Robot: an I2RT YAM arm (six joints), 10 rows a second.
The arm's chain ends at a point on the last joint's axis. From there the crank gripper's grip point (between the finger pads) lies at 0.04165 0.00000 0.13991 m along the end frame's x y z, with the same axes.
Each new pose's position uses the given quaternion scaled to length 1; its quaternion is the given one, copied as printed.
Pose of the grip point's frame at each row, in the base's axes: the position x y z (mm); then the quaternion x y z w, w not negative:
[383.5 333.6 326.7 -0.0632 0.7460 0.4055 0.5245]
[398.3 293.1 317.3 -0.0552 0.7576 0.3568 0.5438]
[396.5 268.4 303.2 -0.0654 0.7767 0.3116 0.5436]
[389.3 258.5 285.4 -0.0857 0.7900 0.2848 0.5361]
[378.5 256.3 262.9 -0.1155 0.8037 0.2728 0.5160]
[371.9 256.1 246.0 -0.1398 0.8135 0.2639 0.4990]
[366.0 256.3 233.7 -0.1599 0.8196 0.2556 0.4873]
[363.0 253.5 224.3 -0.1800 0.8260 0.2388 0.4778]
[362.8 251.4 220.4 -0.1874 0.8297 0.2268 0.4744]
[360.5 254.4 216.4 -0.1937 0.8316 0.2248 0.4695]
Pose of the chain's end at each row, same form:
[299.6 225.9 378.4 -0.0632 0.7460 0.4055 0.5245]
[305.3 196.4 374.8 -0.0552 0.7576 0.3568 0.5438]
[300.8 180.9 370.1 -0.0654 0.7767 0.3116 0.5436]
[294.7 175.6 359.5 -0.0857 0.7900 0.2848 0.5361]
[289.6 174.3 344.6 -0.1155 0.8037 0.2728 0.5160]
[287.9 175.0 333.6 -0.1398 0.8135 0.2639 0.4990]
[285.4 176.4 325.6 -0.1599 0.8196 0.2556 0.4873]
[284.5 177.1 320.8 -0.1800 0.8260 0.2388 0.4778]
[284.5 177.9 319.3 -0.1874 0.8297 0.2268 0.4744]
[283.6 181.3 316.6 -0.1937 0.8316 0.2248 0.4695]

